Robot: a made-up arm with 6 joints. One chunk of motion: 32 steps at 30 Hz.
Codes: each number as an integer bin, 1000 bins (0 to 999) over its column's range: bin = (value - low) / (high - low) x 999, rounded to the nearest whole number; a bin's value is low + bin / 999 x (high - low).
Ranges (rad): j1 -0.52..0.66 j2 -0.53..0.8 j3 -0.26..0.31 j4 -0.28..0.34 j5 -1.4..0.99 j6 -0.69..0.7
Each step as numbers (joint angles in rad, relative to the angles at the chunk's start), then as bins.
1 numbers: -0.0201 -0.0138 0.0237 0.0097 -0.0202 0.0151
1 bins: 423 388 497 467 577 507
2 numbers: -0.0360 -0.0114 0.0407 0.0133 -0.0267 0.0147
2 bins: 410 390 527 473 574 506
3 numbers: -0.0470 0.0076 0.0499 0.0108 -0.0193 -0.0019
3 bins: 400 404 543 469 577 495
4 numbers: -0.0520 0.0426 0.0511 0.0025 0.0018 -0.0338
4 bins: 396 430 545 455 586 472
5 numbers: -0.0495 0.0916 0.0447 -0.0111 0.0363 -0.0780
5 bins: 398 467 534 433 600 440
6 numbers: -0.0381 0.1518 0.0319 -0.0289 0.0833 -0.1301
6 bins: 408 512 512 405 620 402
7 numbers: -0.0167 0.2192 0.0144 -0.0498 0.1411 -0.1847
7 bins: 426 563 481 371 644 363
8 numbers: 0.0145 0.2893 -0.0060 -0.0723 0.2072 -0.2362
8 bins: 453 615 445 335 672 326
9 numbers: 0.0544 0.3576 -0.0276 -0.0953 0.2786 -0.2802
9 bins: 486 667 407 298 702 295
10 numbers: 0.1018 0.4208 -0.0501 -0.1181 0.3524 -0.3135
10 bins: 526 714 368 261 732 271
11 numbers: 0.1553 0.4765 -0.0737 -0.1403 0.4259 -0.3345
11 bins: 572 756 327 225 763 255
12 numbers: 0.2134 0.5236 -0.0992 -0.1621 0.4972 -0.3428
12 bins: 621 791 282 190 793 250
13 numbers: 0.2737 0.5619 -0.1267 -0.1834 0.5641 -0.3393
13 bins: 672 820 234 156 821 252
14 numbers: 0.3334 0.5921 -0.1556 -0.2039 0.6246 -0.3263
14 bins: 722 843 183 123 846 261
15 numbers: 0.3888 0.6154 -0.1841 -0.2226 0.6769 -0.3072
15 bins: 769 860 133 92 868 275
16 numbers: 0.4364 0.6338 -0.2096 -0.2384 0.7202 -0.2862
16 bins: 810 874 88 67 886 290
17 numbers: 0.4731 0.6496 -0.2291 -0.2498 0.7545 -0.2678
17 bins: 841 886 54 49 901 303
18 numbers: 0.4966 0.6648 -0.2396 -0.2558 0.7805 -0.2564
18 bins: 861 897 36 39 911 312
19 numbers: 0.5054 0.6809 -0.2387 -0.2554 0.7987 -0.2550
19 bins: 868 910 37 40 919 313
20 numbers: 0.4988 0.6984 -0.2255 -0.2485 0.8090 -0.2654
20 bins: 863 923 60 51 923 305
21 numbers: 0.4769 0.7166 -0.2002 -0.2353 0.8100 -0.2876
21 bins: 844 936 105 72 924 289
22 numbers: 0.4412 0.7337 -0.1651 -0.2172 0.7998 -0.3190
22 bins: 814 949 166 101 919 267
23 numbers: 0.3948 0.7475 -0.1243 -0.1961 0.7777 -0.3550
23 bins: 774 960 238 135 910 241
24 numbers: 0.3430 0.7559 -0.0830 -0.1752 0.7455 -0.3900
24 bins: 731 966 310 169 897 216
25 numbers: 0.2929 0.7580 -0.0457 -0.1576 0.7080 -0.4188
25 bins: 688 967 376 197 881 195
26 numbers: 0.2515 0.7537 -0.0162 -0.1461 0.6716 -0.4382
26 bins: 653 964 427 216 866 181
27 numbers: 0.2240 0.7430 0.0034 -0.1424 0.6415 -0.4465
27 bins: 630 956 462 222 853 175
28 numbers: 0.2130 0.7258 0.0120 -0.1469 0.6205 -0.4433
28 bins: 621 943 477 214 845 177
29 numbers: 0.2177 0.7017 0.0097 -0.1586 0.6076 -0.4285
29 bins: 625 925 473 196 839 188
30 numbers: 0.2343 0.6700 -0.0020 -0.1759 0.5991 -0.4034
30 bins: 639 901 452 168 836 206
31 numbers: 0.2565 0.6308 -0.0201 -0.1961 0.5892 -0.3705
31 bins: 657 872 420 135 831 230
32 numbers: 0.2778 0.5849 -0.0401 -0.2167 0.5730 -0.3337
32 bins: 675 837 385 102 825 256
